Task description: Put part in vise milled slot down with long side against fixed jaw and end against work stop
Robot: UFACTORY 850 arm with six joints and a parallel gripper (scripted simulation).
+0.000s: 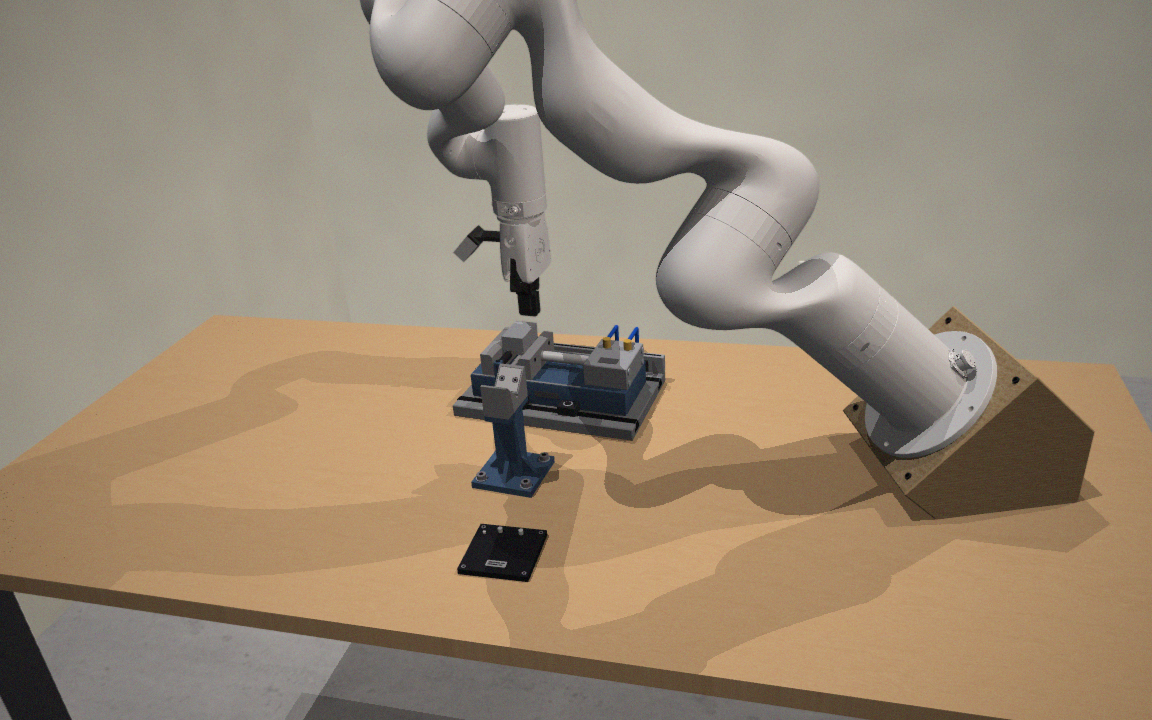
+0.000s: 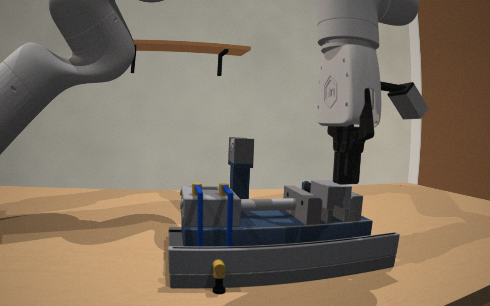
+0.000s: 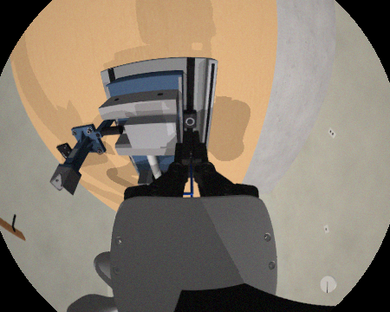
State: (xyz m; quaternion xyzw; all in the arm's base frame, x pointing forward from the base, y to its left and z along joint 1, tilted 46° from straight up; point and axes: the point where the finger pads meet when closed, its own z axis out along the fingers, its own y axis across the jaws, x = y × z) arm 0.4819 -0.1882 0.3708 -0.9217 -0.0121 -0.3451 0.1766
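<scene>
Right now my hand is 50 mm to the right of the part, 50 mm above it and 10 mm past it. Round my hand: moving jaw 60 mm to the left, 60 mm below, 50 mm behind; then work stop 110 mm to the left, 50 mm below, 20 mm behind; then fixed jaw 70 mm to the left, 60 mm below, 20 mm ahead.
</scene>
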